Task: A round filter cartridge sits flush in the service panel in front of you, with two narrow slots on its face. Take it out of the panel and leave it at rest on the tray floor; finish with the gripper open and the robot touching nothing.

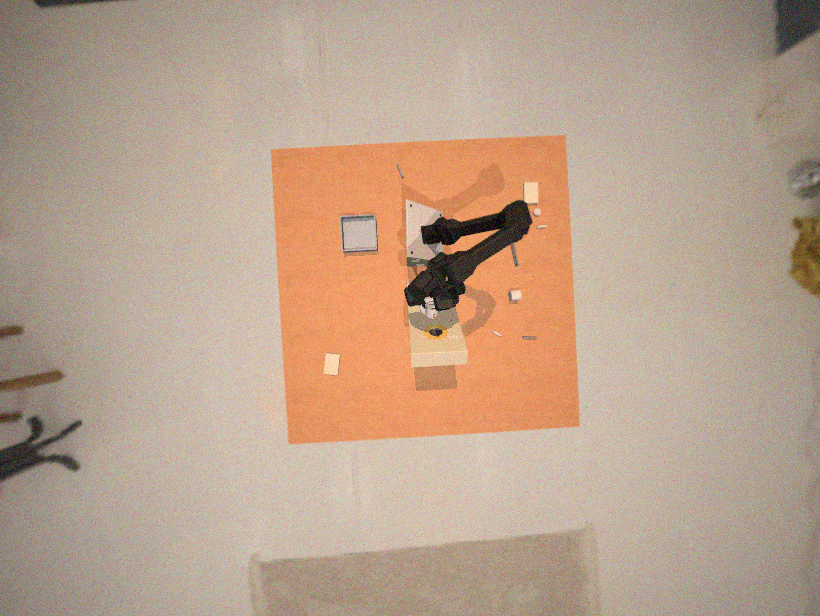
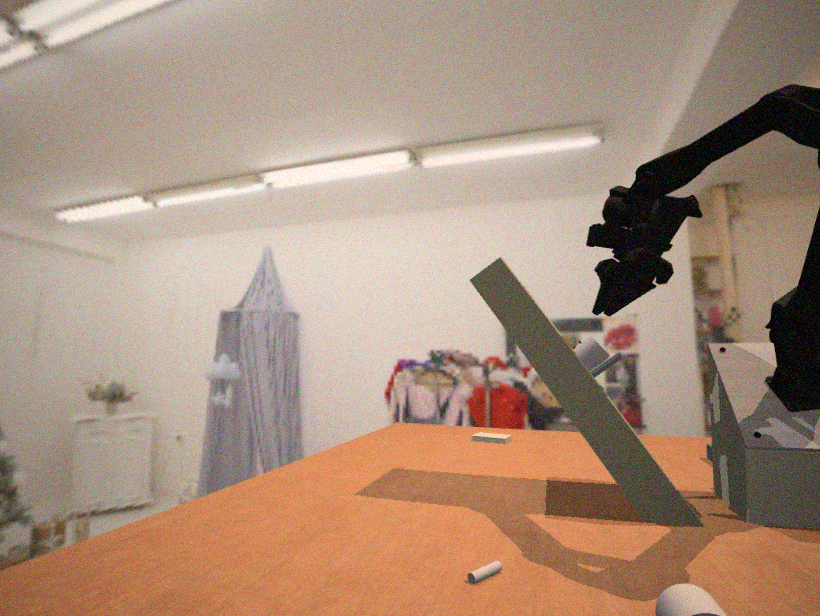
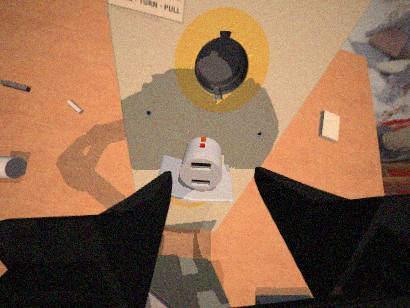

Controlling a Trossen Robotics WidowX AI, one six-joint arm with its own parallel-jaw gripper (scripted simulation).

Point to a beige service panel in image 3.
At 237,79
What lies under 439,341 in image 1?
A beige service panel.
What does my gripper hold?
Nothing.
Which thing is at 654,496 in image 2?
A beige service panel.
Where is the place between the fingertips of my gripper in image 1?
At 433,305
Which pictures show my gripper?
Image 1, image 2 and image 3: all of them.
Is my gripper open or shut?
Open.
